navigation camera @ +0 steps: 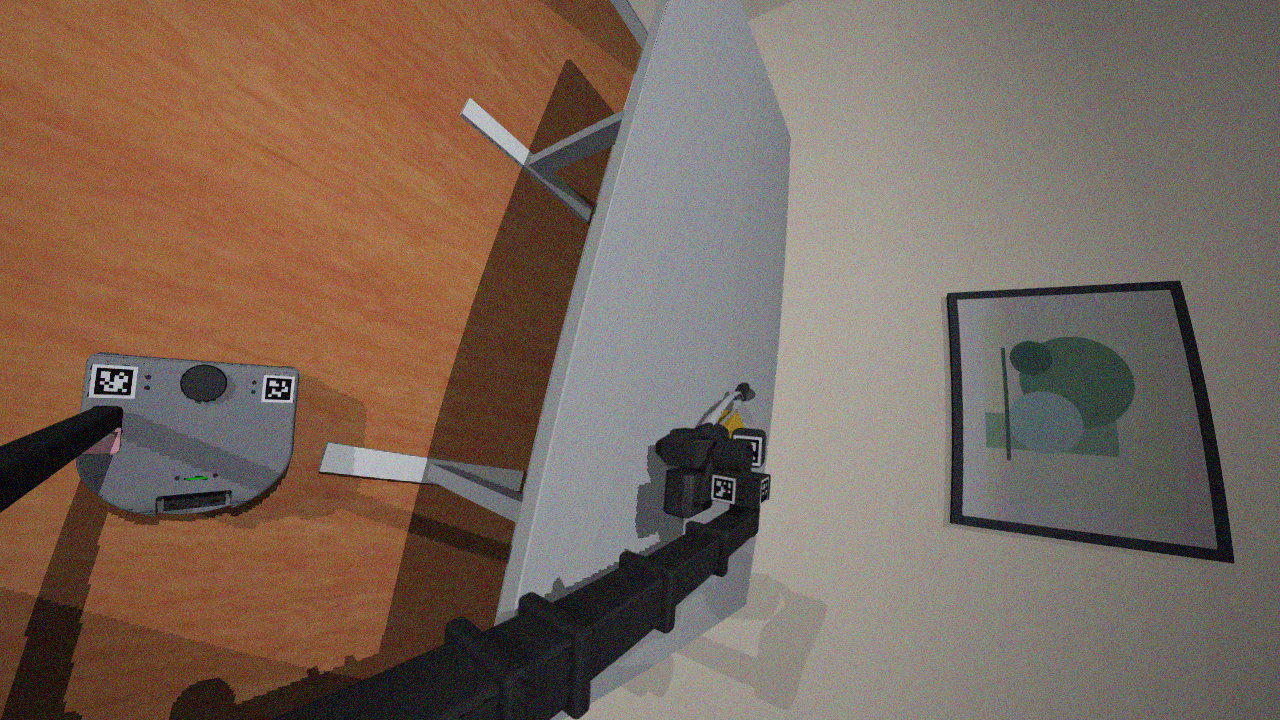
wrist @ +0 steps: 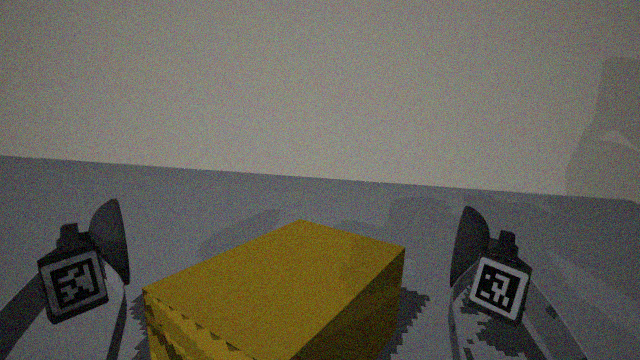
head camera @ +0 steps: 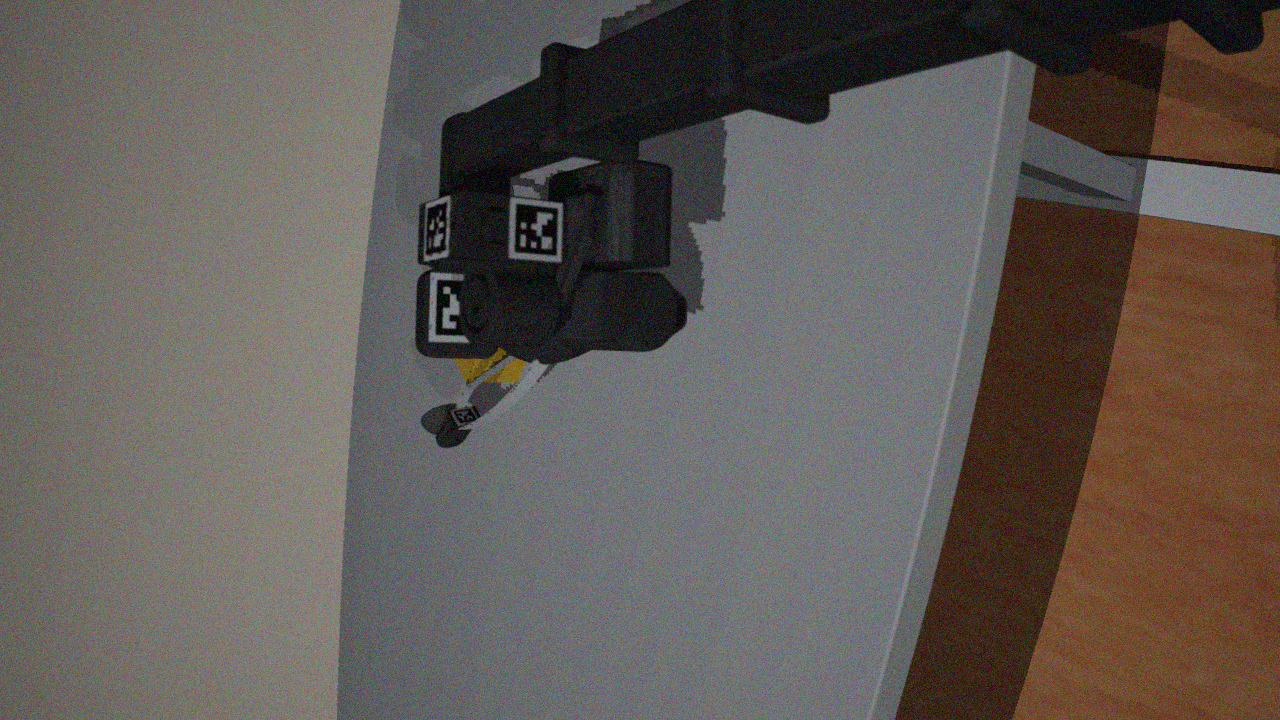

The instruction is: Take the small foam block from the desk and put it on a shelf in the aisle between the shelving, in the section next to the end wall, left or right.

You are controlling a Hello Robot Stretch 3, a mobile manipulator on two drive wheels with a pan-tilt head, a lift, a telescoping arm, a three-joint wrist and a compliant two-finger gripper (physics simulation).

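Where they show: gripper, between the fingertips: [wrist: 294, 232]; robot's base, origin of its link: [navigation camera: 205, 381].
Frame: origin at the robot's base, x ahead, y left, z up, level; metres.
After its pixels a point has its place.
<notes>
The foam block [wrist: 280, 285] {x -0.021, y -0.667, z 0.995 m} is a yellow box resting on the grey desk [head camera: 671, 501] {x 0.093, y -0.472, z 0.951 m} [navigation camera: 689, 223] {x 0.338, y -0.534, z 0.951 m} [wrist: 165, 200] {x 0.113, y -0.910, z 0.951 m}. In the wrist view it lies at an angle between my two fingers, with a gap to each fingertip. Small yellow parts of the block also show in the head view [head camera: 514, 370] {x 0.017, y -0.657, z 0.958 m} and in the navigation view [navigation camera: 733, 421] {x 0.008, y -0.651, z 0.994 m}, beside the wrist, which hides the rest. My gripper [wrist: 294, 232] {x -0.025, y -0.723, z 0.993 m} is open and low over the desk, around the block. One finger shows in the head and navigation views. The shelving and the aisle do not show.
A pale wall [head camera: 179, 358] {x 0.015, y -1.073, z 1.151 m} [navigation camera: 859, 223] {x 0.588, y -1.201, z 1.169 m} [wrist: 320, 90] {x -0.059, y -1.057, z 1.075 m} stands along the desk's back edge. A framed picture [navigation camera: 954, 402] {x 0.062, y -1.060, z 1.382 m} hangs on it. My arm [head camera: 716, 71] {x -0.086, y -0.256, z 1.110 m} [navigation camera: 537, 635] {x -0.083, y -0.144, z 1.089 m} reaches across the desk. My base [navigation camera: 241, 429] {x -0.091, y -0.069, z 0.160 m} stands on the wooden floor [navigation camera: 268, 223] {x 0.409, y -0.074, z 0.001 m} near a desk leg [navigation camera: 375, 462].
</notes>
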